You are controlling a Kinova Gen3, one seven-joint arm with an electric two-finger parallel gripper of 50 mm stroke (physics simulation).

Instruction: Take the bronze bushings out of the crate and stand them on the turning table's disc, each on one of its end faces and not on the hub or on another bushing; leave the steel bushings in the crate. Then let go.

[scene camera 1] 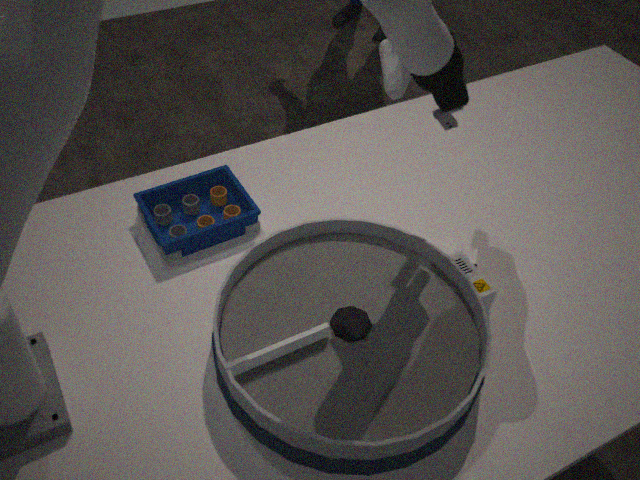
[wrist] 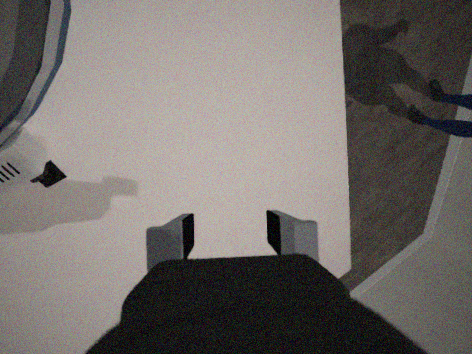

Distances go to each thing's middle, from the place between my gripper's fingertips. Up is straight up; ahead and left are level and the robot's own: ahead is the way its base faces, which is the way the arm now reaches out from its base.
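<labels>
Turning table disc (scene camera 1: pixel 403 348): my hand is 180 mm to the left of it, 290 mm past it and 200 mm above it. Blue crate (scene camera 1: pixel 171 193): well behind my hand, a good way to the left of it and a good way below it.
</labels>
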